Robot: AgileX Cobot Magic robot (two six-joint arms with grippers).
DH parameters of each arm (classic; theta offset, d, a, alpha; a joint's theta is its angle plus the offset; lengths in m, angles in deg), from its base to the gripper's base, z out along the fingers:
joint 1: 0 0.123 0 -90
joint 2: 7.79 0 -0.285 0
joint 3: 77.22 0 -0.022 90
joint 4: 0 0.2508 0 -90
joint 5: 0 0 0.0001 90
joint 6: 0 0.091 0 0
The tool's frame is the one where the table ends.
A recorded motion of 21 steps. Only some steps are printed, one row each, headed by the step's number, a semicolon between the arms.
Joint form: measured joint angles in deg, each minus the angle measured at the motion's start. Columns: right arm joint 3, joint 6, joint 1, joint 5, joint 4, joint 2; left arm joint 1, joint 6, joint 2, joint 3, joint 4, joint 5.
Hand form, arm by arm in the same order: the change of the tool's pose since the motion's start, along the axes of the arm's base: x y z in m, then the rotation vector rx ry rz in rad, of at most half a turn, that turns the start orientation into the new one. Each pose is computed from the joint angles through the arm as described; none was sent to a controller.
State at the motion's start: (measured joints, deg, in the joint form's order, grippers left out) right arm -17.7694 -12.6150 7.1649 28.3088 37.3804 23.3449; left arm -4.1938 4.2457 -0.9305 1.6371 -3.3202 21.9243
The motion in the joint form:
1: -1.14 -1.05 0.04 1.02 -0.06 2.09; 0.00 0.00 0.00 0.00 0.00 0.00
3: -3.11 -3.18 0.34 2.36 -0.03 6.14; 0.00 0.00 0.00 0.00 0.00 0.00
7: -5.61 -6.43 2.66 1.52 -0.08 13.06; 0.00 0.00 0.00 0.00 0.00 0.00
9: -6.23 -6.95 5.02 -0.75 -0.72 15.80; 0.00 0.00 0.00 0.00 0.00 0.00
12: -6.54 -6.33 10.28 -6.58 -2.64 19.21; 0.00 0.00 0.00 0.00 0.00 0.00
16: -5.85 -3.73 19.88 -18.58 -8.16 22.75; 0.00 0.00 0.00 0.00 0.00 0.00
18: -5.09 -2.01 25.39 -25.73 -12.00 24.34; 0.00 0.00 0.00 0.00 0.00 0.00
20: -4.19 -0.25 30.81 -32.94 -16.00 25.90; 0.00 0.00 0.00 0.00 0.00 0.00
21: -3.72 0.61 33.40 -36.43 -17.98 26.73; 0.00 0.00 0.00 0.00 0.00 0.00
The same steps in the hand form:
1: 0.0043 0.0014 0.0022 -0.0198 0.0231 0.0188; 0.0000 0.0000 0.0000 0.0000 0.0000 0.0000
3: 0.0133 0.0042 0.0053 -0.0555 0.0624 0.0544; 0.0000 0.0000 0.0000 0.0000 0.0000 0.0000
7: 0.0309 0.0107 0.0070 -0.1112 0.1026 0.1131; 0.0000 0.0000 0.0000 0.0000 0.0000 0.0000
9: 0.0385 0.0151 0.0065 -0.1347 0.1010 0.1360; 0.0000 0.0000 0.0000 0.0000 0.0000 0.0000
12: 0.0480 0.0244 0.0053 -0.1669 0.0665 0.1670; 0.0000 0.0000 0.0000 0.0000 0.0000 0.0000
16: 0.0556 0.0423 0.0044 -0.2183 -0.0564 0.2194; 0.0000 0.0000 0.0000 0.0000 0.0000 0.0000
18: 0.0562 0.0540 0.0044 -0.2395 -0.1464 0.2612; 0.0000 0.0000 0.0000 0.0000 0.0000 0.0000
20: 0.0542 0.0668 0.0045 -0.2493 -0.2436 0.3127; 0.0000 0.0000 0.0000 0.0000 0.0000 0.0000
21: 0.0524 0.0733 0.0044 -0.2501 -0.2914 0.3416; 0.0000 0.0000 0.0000 0.0000 0.0000 0.0000

